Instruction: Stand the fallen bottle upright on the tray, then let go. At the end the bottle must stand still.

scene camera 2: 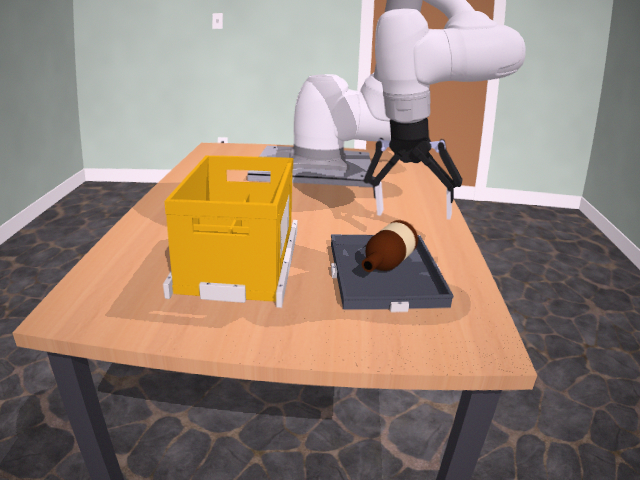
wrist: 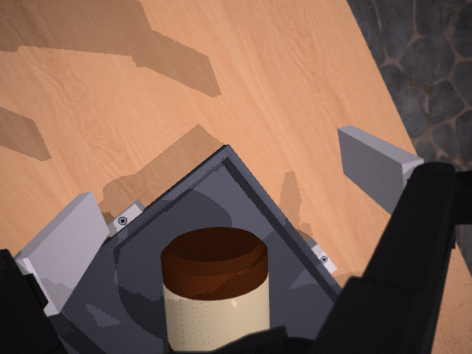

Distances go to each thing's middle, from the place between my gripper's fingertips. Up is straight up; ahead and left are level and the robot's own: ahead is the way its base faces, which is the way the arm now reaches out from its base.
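The brown bottle (scene camera 2: 384,251) is 30 mm below my hand, 100 mm ahead of it and 60 mm to the right of it. You'd find the yellow crate (scene camera 2: 219,231) 10 mm above my hand, 90 mm ahead of it and 360 mm to the right of it, and going by their middles, that crate is the farthest from my hand of the things named here. As for the dark grey tray (scene camera 2: 417,280), it's 60 mm below my hand, 120 mm ahead of it and 70 mm to the right of it.
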